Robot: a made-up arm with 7 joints. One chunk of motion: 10 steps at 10 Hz.
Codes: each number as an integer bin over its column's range. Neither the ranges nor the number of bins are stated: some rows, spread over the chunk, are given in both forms.
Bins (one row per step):
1: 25 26 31 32 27 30 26
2: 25 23 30 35 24 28 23
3: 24 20 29 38 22 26 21
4: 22 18 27 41 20 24 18
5: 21 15 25 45 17 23 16
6: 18 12 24 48 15 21 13
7: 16 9 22 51 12 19 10
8: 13 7 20 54 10 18 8
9: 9 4 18 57 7 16 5
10: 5 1 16 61 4 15 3
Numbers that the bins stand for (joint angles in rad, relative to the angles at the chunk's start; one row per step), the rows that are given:
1: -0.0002 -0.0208 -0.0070 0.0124 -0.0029 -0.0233 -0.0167
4: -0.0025 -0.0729 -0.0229 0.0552 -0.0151 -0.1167 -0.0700
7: -0.0073 -0.1314 -0.0427 0.1029 -0.0290 -0.1944 -0.1233
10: -0.0160 -0.1835 -0.0665 0.1505 -0.0430 -0.2567 -0.1700
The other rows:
2: -0.0002 -0.0403 -0.0110 0.0267 -0.0081 -0.0544 -0.0367
3: -0.0010 -0.0598 -0.0149 0.0410 -0.0116 -0.0856 -0.0500
5: -0.0033 -0.0924 -0.0308 0.0743 -0.0203 -0.1322 -0.0833
6: -0.0057 -0.1119 -0.0348 0.0886 -0.0238 -0.1633 -0.1033
8: -0.0097 -0.1444 -0.0506 0.1171 -0.0325 -0.2100 -0.1367
9: -0.0129 -0.1640 -0.0586 0.1314 -0.0378 -0.2411 -0.1567

